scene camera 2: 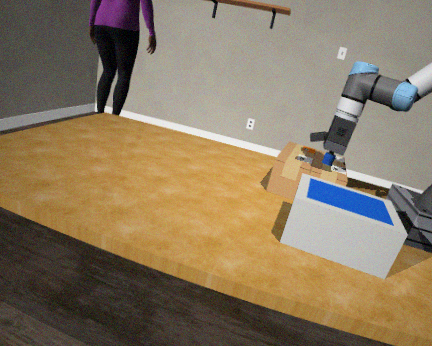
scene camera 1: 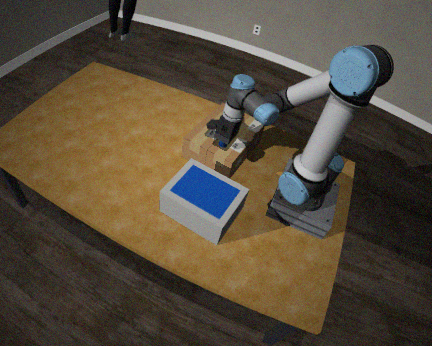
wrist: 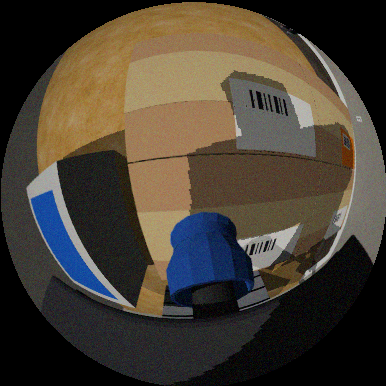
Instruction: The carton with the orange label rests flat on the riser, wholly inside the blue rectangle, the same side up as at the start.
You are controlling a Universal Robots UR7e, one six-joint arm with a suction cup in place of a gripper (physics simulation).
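In the wrist view I see my suction cup (wrist: 205, 249), and it carries nothing. Scene camera 2 gives me a grey riser (scene camera 2: 356, 229), and the cup is 25 cm from the middle of that riser.
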